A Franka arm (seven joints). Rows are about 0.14 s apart.
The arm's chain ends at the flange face. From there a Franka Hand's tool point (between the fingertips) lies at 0.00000 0.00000 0.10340 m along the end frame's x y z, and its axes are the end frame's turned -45 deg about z.
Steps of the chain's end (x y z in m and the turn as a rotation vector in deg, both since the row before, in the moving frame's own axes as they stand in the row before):
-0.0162, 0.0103, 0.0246, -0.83, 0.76, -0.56
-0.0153, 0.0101, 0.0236, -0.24, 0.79, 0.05
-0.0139, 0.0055, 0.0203, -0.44, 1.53, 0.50
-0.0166, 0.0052, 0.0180, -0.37, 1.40, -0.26
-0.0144, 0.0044, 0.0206, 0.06, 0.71, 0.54
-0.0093, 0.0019, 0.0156, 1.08, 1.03, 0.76
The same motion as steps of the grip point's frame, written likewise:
-0.0188, -0.0021, 0.0246, -1.12, -0.05, -0.56
-0.0173, -0.0024, 0.0236, -0.73, 0.39, 0.05
-0.0123, -0.0034, 0.0203, -1.39, 0.77, 0.50
-0.0141, -0.0058, 0.0180, -1.25, 0.73, -0.26
-0.0123, -0.0062, 0.0206, -0.46, 0.54, 0.54
-0.0052, -0.0053, 0.0156, 0.04, 1.49, 0.76

